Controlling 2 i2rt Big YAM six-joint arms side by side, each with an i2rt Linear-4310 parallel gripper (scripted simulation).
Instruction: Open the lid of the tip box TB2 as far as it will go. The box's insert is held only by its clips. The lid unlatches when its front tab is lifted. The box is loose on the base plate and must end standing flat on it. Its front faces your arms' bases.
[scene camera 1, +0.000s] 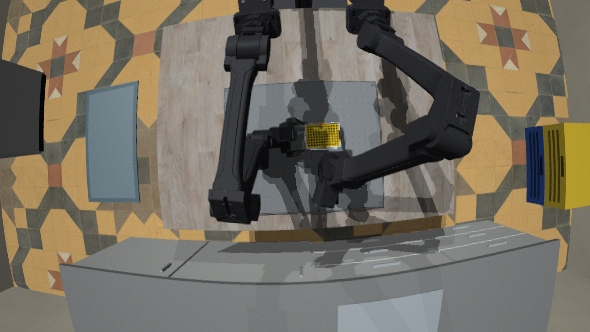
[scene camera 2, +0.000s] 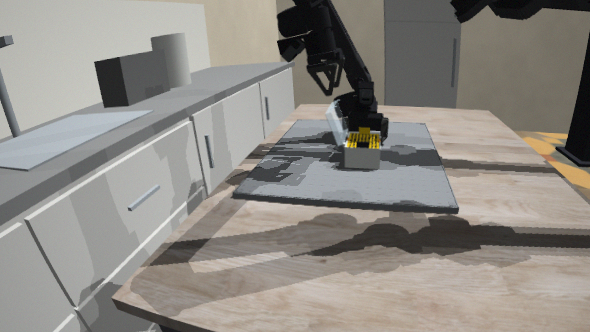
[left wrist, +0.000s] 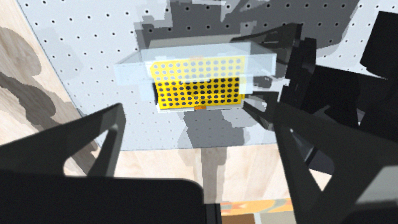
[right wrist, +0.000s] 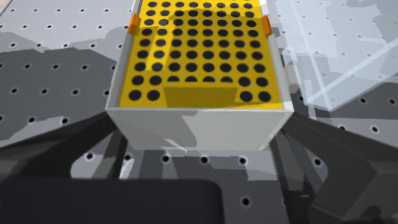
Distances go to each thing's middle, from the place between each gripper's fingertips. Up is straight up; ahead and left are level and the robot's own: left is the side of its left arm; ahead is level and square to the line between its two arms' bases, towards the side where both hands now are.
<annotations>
Right now my right hand is 50 mm to the right of the yellow insert (scene camera 1: 328, 135) and 30 mm below it. From my right hand the other things lie so: tip box TB2 (scene camera 2: 369, 158): 50 mm to the left, 40 mm above, 10 mm ahead; clear lid (right wrist: 321, 48): 70 mm above, 60 mm ahead, 50 mm to the left.
The clear lid is 10 mm behind my left hand (scene camera 2: 332, 91) and 90 mm below it. The rest, counted from my left hand: tip box TB2 (70 mm behind, 120 mm below); yellow insert (80 mm behind, 130 mm below).
</annotations>
